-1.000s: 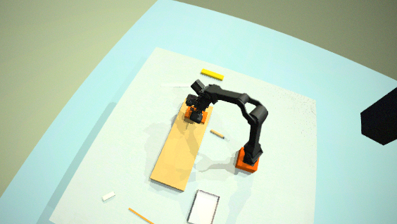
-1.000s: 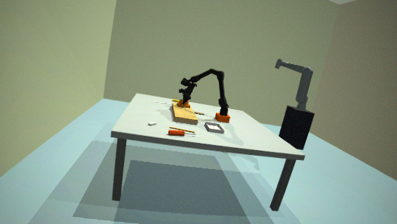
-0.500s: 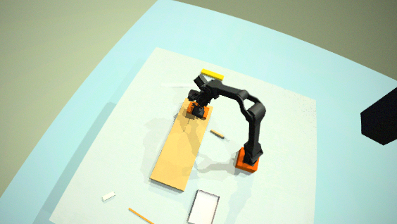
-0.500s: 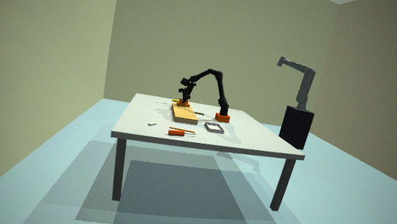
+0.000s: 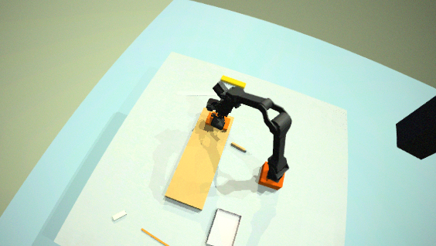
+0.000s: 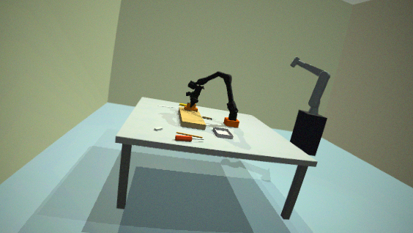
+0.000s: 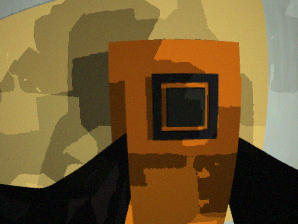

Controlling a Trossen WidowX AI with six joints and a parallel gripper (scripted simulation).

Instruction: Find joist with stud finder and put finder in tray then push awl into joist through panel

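My gripper tip is now 470 mm to the right of the tray, 280 mm past it and 50 mm above it. From my gripper tip the other things lie so: yellow bar: 350 mm to the right, 60 mm below, 40 mm ahead; stud finder: 20 mm above, 10 mm ahead; short pencil-like stick: 200 mm behind, 60 mm to the left, 60 mm below.
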